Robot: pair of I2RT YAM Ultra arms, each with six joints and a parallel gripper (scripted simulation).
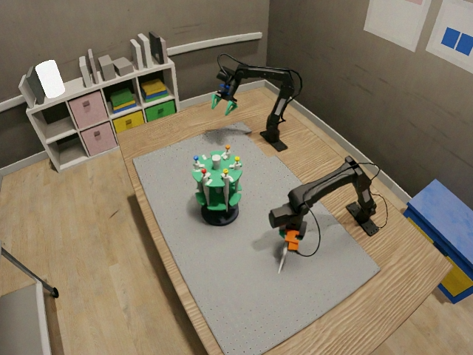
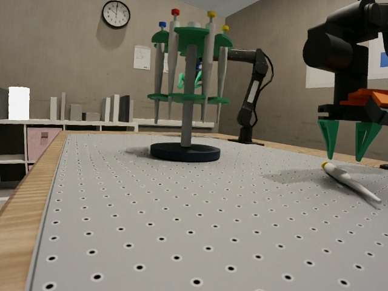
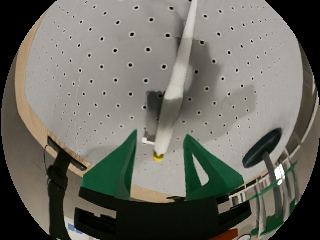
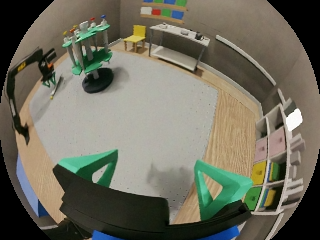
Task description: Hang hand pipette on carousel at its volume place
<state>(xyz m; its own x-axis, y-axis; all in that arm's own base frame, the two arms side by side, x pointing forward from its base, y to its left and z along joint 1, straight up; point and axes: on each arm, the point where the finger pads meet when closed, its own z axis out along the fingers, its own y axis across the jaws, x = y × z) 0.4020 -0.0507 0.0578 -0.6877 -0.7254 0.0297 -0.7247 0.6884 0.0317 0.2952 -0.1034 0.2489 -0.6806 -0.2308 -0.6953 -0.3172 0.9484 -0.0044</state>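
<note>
Right now the hand pipette is 40 mm below my left hand, 20 mm to the left of it and 20 mm ahead of it.
</note>
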